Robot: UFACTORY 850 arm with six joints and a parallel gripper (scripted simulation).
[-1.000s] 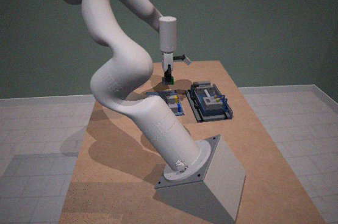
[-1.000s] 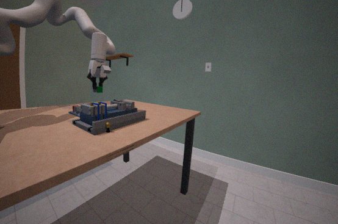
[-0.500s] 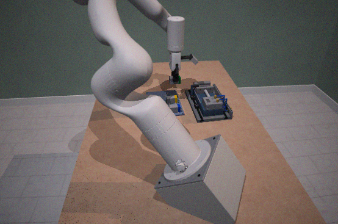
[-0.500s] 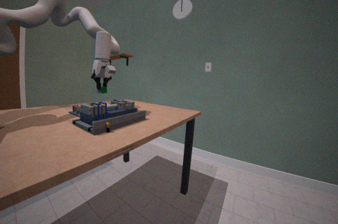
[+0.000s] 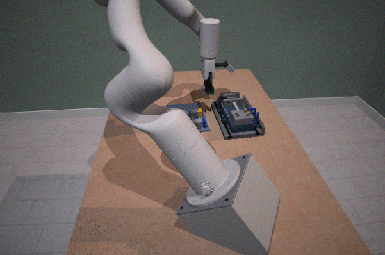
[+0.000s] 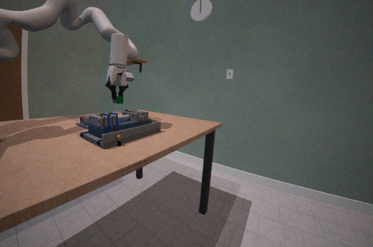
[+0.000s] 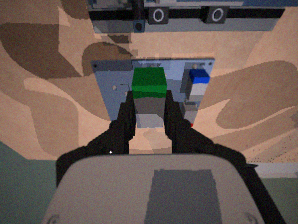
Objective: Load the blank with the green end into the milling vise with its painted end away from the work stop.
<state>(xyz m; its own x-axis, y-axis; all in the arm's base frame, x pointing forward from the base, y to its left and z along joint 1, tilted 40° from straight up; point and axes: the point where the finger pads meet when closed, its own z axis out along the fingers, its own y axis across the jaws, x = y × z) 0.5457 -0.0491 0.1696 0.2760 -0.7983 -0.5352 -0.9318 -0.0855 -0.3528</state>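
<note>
My gripper is now 15 cm to the left of the pale rod, 9 cm above it and 3 cm past it. The rest, counted from my hand: green-ended blank: 2 cm below; blue-ended blank: 14 cm below, 12 cm behind, 3 cm to the left; yellow-ended blank: 14 cm below, 5 cm to the left, 3 cm behind.
</note>
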